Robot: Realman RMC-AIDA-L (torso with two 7-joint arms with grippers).
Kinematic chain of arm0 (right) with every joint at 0, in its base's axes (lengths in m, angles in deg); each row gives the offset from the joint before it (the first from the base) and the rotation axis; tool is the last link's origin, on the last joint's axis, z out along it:
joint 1: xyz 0 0 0.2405 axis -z
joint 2: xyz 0 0 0 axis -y
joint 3: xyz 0 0 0.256 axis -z
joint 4: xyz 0 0 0 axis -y
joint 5: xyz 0 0 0.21 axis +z
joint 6: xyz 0 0 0 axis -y
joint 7: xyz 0 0 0.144 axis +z
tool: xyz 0 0 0
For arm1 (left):
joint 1: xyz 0 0 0.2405 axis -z
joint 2: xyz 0 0 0 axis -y
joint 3: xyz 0 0 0.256 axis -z
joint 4: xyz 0 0 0 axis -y
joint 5: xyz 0 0 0.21 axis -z
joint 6: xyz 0 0 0 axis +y
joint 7: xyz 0 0 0.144 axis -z
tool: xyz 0 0 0
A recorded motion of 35 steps. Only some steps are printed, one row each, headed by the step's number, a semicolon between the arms.
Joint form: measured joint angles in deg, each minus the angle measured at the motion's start. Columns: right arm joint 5, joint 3, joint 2, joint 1, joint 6, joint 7, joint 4; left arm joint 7, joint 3, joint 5, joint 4, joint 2, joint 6, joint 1.
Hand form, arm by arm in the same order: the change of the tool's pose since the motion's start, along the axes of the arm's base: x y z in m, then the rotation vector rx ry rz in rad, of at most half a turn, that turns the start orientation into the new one. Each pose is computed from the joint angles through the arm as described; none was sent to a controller.
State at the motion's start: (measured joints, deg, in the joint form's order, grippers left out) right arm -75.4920 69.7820 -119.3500 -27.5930 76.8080 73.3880 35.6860; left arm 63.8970 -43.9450 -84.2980 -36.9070 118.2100 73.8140 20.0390
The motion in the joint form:
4: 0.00 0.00 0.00 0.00 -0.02 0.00 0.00; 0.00 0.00 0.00 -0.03 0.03 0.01 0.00
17: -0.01 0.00 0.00 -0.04 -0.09 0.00 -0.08; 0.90 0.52 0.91 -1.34 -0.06 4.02 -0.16
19: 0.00 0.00 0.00 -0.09 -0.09 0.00 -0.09; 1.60 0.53 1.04 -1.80 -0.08 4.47 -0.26
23: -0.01 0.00 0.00 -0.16 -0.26 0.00 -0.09; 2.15 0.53 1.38 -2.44 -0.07 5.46 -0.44
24: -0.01 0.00 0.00 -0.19 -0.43 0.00 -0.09; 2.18 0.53 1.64 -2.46 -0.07 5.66 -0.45
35: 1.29 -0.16 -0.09 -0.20 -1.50 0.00 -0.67; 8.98 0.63 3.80 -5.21 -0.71 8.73 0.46
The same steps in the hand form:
4: 0.0000 0.0000 0.0000 0.0002 -0.0002 -0.0003; 0.0002 0.0000 -0.0001 0.0000 -0.0003 -0.0005
17: 0.0002 0.0002 -0.0002 -0.0001 -0.0007 -0.0015; 0.0100 -0.0031 0.0071 -0.0007 -0.0369 -0.0594
19: -0.0001 0.0004 -0.0002 -0.0001 -0.0006 -0.0008; 0.0113 -0.0034 0.0089 -0.0026 -0.0456 -0.0632
23: -0.0003 0.0009 -0.0003 0.0014 -0.0021 -0.0017; 0.0139 -0.0045 0.0114 -0.0032 -0.0565 -0.0773
24: -0.0002 0.0014 -0.0003 0.0029 -0.0035 -0.0033; 0.0146 -0.0046 0.0119 -0.0014 -0.0609 -0.0803
35: 0.0015 0.0041 0.0004 0.0185 0.0107 -0.0315; 0.0320 0.0008 0.0289 -0.0218 -0.1537 -0.1174

